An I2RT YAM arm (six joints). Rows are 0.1 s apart.
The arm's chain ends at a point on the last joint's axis. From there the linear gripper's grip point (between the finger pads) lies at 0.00 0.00 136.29 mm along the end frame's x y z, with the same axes.
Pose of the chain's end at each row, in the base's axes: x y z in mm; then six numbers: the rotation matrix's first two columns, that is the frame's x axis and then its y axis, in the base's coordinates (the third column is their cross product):
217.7 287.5 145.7 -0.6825 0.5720 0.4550 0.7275 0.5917 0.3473
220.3 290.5 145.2 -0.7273 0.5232 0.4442 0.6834 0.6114 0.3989
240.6 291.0 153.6 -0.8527 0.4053 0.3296 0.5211 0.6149 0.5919
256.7 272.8 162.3 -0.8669 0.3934 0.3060 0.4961 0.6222 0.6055
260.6 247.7 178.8 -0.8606 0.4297 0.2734 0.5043 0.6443 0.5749
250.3 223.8 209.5 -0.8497 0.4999 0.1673 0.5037 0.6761 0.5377
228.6 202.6 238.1 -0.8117 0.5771 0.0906 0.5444 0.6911 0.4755
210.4 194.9 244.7 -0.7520 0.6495 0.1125 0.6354 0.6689 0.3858
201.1 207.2 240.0 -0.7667 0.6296 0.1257 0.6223 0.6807 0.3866
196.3 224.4 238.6 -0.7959 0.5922 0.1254 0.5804 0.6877 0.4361
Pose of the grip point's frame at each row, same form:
208.1 364.9 33.9 -0.6825 0.5720 0.4550 0.7275 0.5917 0.3473
211.7 371.4 35.9 -0.7273 0.5232 0.4442 0.6834 0.6114 0.3989
245.7 383.2 53.4 -0.8527 0.4053 0.3296 0.5211 0.6149 0.5919
263.2 365.0 62.2 -0.8669 0.3934 0.3060 0.4961 0.6222 0.6055
270.3 333.9 73.7 -0.8606 0.4297 0.2734 0.5043 0.6443 0.5749
271.5 297.6 96.9 -0.8497 0.4999 0.1673 0.5037 0.6761 0.5377
257.5 261.9 118.8 -0.8117 0.5771 0.0906 0.5444 0.6911 0.4755
234.3 244.2 119.9 -0.7520 0.6495 0.1125 0.6354 0.6689 0.3858
222.6 258.3 115.5 -0.7667 0.6296 0.1257 0.6223 0.6807 0.3866
219.7 281.6 117.2 -0.7959 0.5922 0.1254 0.5804 0.6877 0.4361

